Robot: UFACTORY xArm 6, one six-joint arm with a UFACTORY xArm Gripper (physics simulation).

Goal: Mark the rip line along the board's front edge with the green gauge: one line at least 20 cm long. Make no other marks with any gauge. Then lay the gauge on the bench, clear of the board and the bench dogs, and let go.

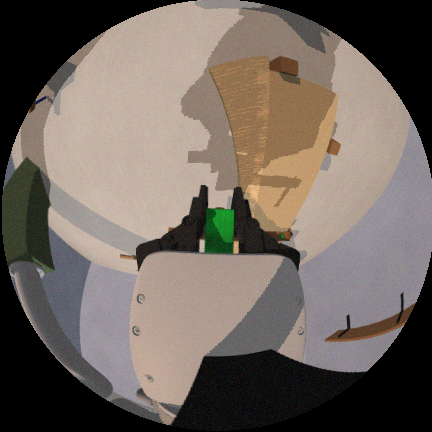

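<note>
My gripper is shut on the green gauge, whose green block shows between the fingers. A brown crosspiece with a green dot shows beside the right finger and moves with the gauge's line. The tan board lies to the right and ahead, its left long edge running down towards the right fingertip. The near end of the board is partly hidden by the right finger. Brown bench dogs stand at the far end and right side. I cannot make out a marked line among the grain and shadows.
The pale bench extends left of the board. A dark green object and a grey tube are at the left. A brown rail with black pegs is at the lower right. A thin wooden piece shows left of the gripper.
</note>
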